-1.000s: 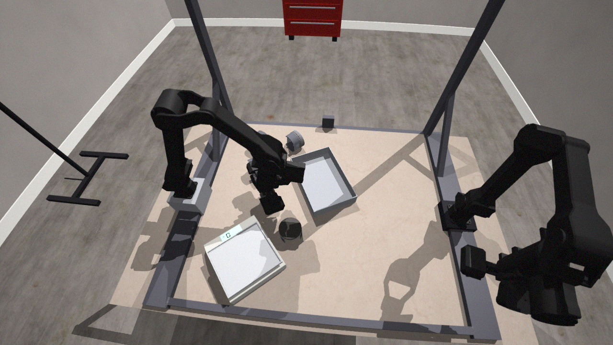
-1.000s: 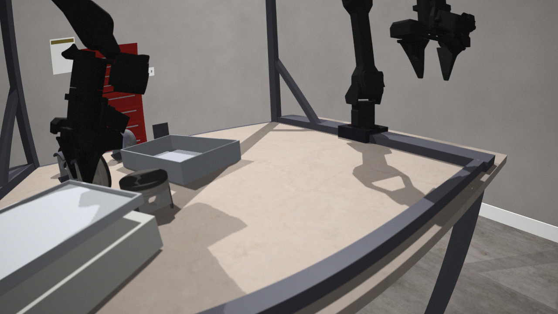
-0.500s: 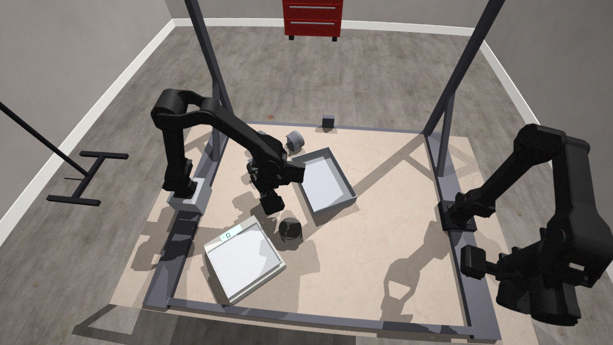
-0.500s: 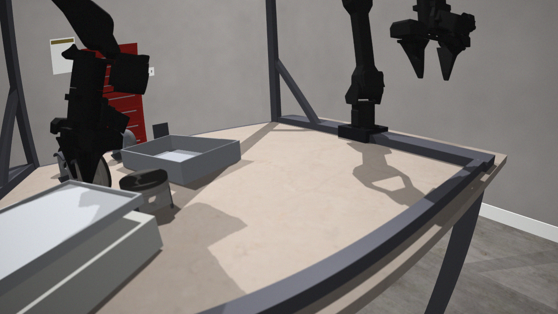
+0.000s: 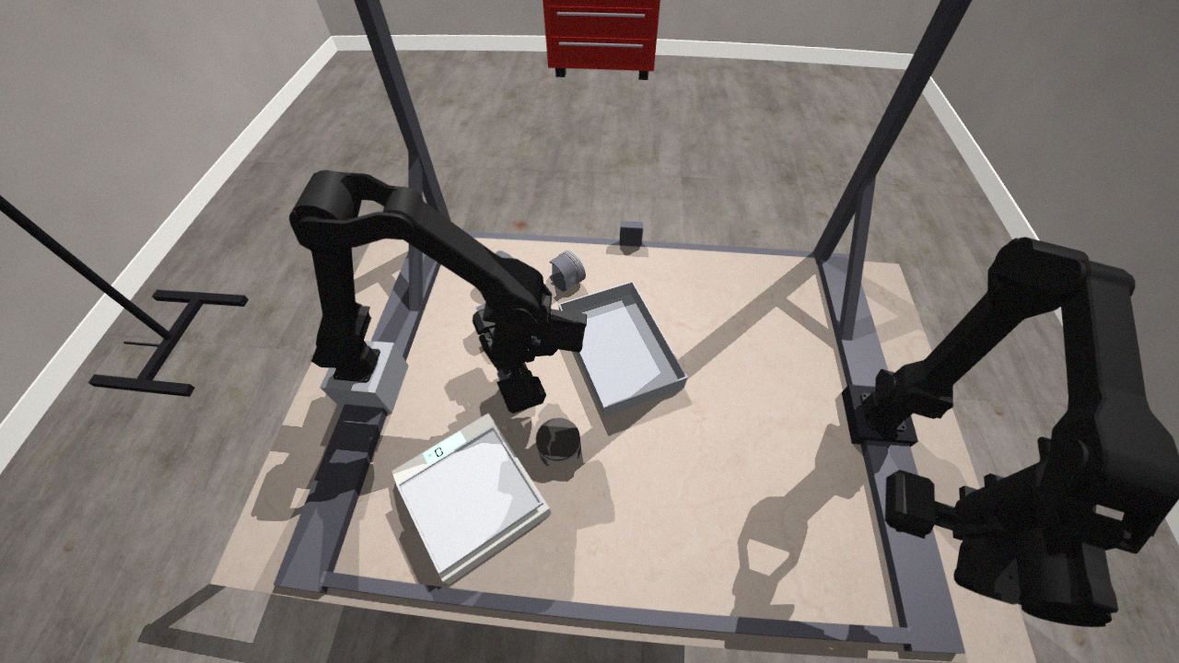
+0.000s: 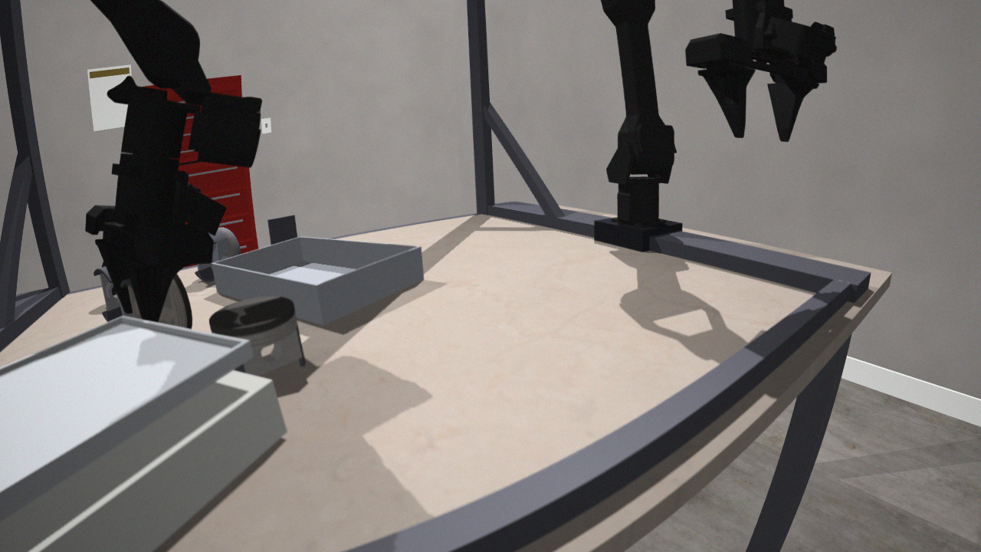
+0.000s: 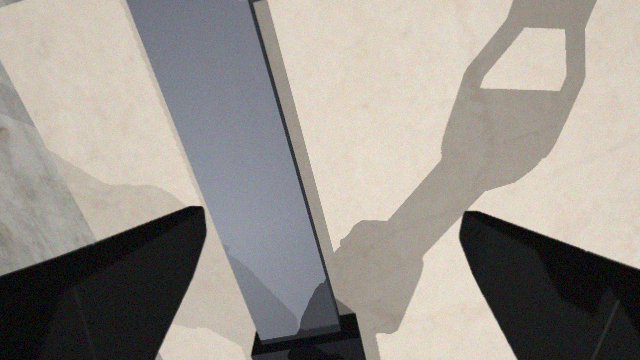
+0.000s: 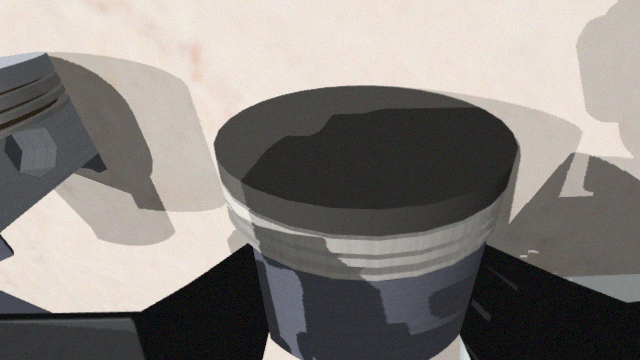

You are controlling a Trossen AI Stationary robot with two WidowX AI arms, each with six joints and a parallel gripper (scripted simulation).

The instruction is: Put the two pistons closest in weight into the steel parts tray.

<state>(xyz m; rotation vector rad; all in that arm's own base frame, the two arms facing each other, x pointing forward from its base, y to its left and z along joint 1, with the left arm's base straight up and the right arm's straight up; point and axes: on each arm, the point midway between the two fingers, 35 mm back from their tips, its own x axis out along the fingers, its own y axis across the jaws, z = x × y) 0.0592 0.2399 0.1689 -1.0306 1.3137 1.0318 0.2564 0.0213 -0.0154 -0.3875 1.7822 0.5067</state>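
Observation:
Right now the scale pan is 21 cm ahead of my right hand, 2 cm to the right of it and 1 cm below it. Also, from my right hand: scale: 21 cm ahead, 2 cm to the right, 3 cm below; steel parts tray: 10 cm behind, 20 cm to the left, 5 cm below.

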